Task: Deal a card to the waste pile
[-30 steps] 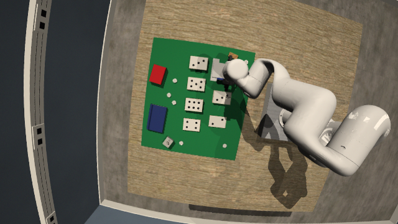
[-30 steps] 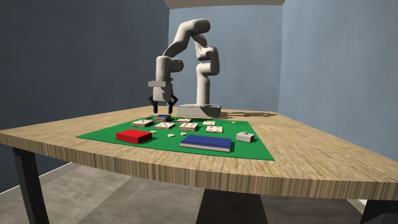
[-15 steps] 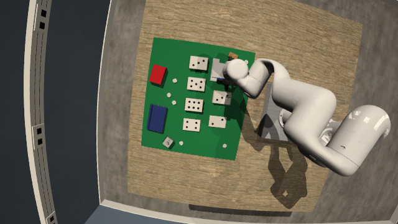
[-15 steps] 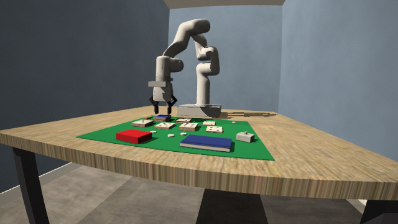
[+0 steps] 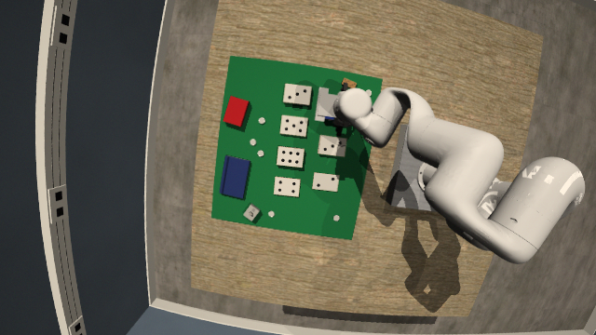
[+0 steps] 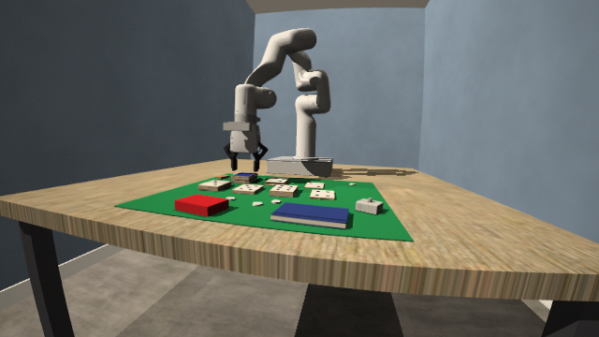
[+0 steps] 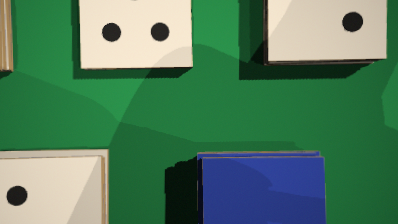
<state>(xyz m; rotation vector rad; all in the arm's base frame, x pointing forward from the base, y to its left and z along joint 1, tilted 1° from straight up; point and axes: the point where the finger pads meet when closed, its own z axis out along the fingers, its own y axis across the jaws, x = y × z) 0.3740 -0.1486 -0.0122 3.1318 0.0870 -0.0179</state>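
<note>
Right now my hand is 2 cm past the brown piece, 10 cm to the left of it and 4 cm above it. The rest, counted from my hand: blue book 32 cm ahead, 29 cm to the left, 4 cm below; red box 34 cm ahead, 6 cm to the left, 4 cm below; green mat 13 cm ahead, 16 cm to the left, 6 cm below.
</note>
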